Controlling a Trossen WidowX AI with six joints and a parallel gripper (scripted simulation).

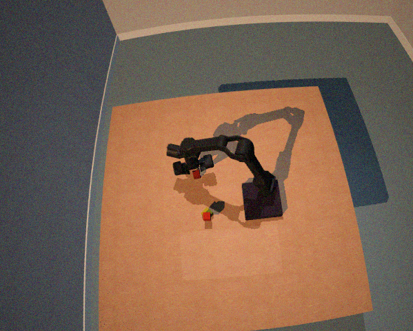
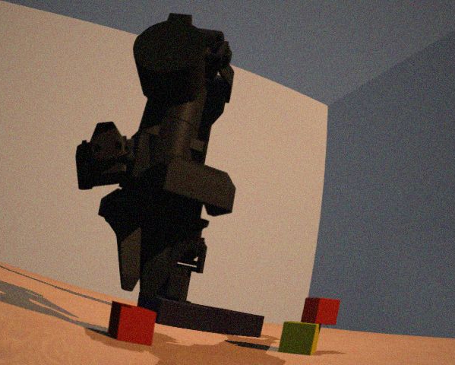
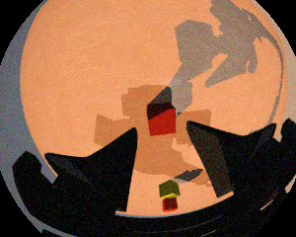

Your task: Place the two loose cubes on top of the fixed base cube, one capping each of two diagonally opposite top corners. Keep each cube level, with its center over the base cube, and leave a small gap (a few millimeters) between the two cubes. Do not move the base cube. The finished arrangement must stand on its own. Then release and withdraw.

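Now: the yellow-green base cube 200 mm to the left of my gripper tip, 70 mm behind it and 30 mm below it.
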